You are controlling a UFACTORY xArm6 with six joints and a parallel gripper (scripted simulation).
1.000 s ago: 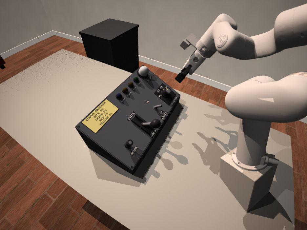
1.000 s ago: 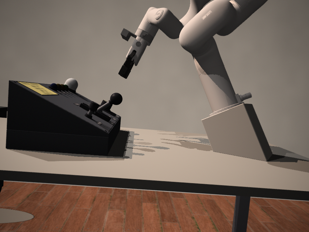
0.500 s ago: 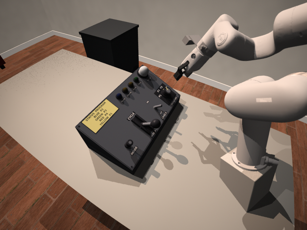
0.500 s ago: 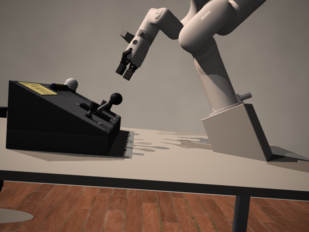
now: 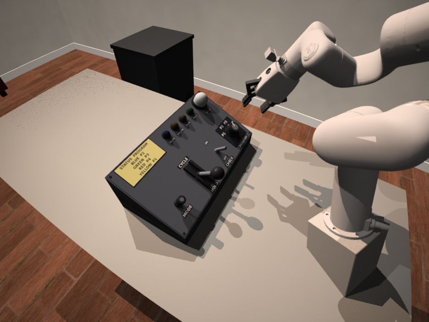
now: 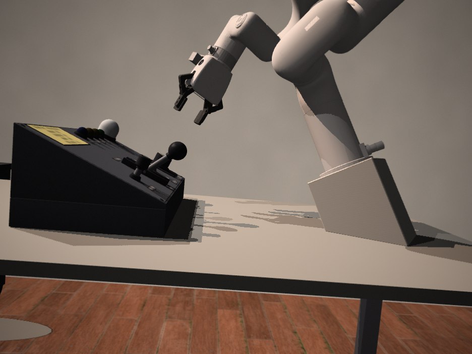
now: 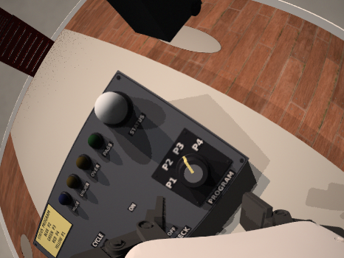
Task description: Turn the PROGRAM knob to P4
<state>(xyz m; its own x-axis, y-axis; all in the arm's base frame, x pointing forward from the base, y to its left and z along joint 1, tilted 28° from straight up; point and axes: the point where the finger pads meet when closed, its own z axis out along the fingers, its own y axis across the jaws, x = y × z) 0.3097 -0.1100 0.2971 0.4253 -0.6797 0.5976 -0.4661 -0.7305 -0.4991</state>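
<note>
Now: hand 5 cm short of the check toggle, 12 cm to the right of it and 14 cm above it. Round my hand: dark sloped console 8 cm ahead, 18 cm to the left, 16 cm below; black ball lever 2 cm ahead, 24 cm to the left, 12 cm below; mode knob 4 cm ahead, 36 cm to the left, 13 cm below.
</note>
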